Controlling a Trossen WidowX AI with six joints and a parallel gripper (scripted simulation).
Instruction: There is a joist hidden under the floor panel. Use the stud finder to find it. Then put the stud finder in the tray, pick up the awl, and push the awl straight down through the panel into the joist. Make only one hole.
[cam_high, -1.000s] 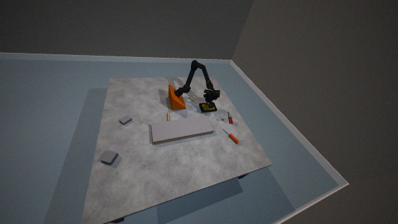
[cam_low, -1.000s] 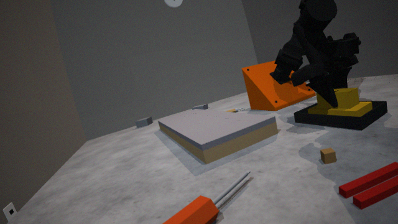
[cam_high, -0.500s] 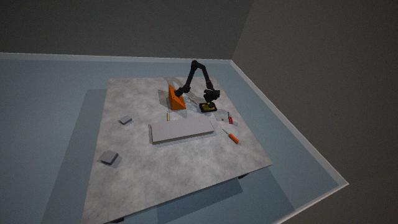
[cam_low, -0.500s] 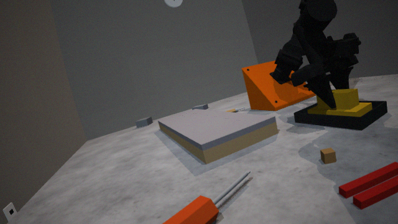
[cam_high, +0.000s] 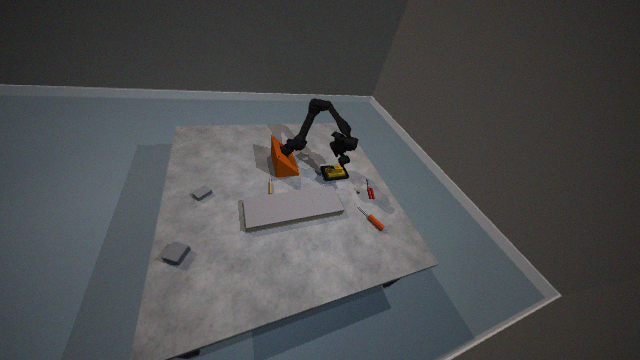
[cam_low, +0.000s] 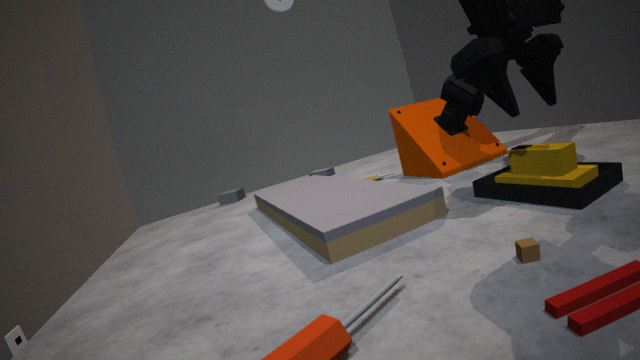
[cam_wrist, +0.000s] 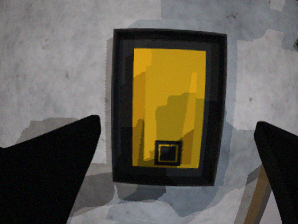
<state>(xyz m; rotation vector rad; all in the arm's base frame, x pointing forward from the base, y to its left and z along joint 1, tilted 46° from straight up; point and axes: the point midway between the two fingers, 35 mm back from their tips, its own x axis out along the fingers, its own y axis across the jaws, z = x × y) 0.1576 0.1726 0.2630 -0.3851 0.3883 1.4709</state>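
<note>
The awl lies 440 mm to the right of my gripper tip, 110 mm below it and 10 mm ahead of it. The rest, counted from my gripper tip: black tray 100 mm below, 10 mm to the right; indicator light 50 mm below, 30 mm to the right; yellow stud finder 60 mm below, 20 mm to the right.
</note>
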